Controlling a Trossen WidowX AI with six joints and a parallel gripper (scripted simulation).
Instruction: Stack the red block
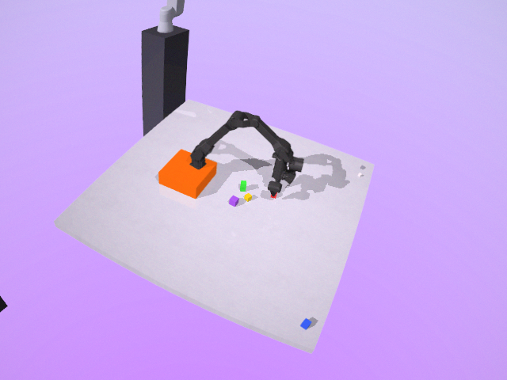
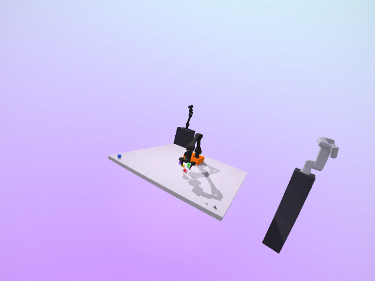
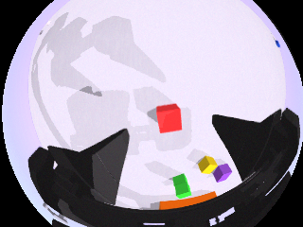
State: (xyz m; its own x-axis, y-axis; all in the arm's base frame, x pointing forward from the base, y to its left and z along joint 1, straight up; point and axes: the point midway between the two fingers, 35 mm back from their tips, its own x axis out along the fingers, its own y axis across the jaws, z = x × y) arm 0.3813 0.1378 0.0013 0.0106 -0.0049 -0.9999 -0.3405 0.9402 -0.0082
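Right now the red block is 30 mm below my gripper tip. From my gripper tip the other things lie so: blue block: 540 mm to the right, 490 mm ahead, 30 mm below; purple block: 170 mm to the right, 120 mm behind, 20 mm below; yellow block: 100 mm to the right, 90 mm behind, 30 mm below.
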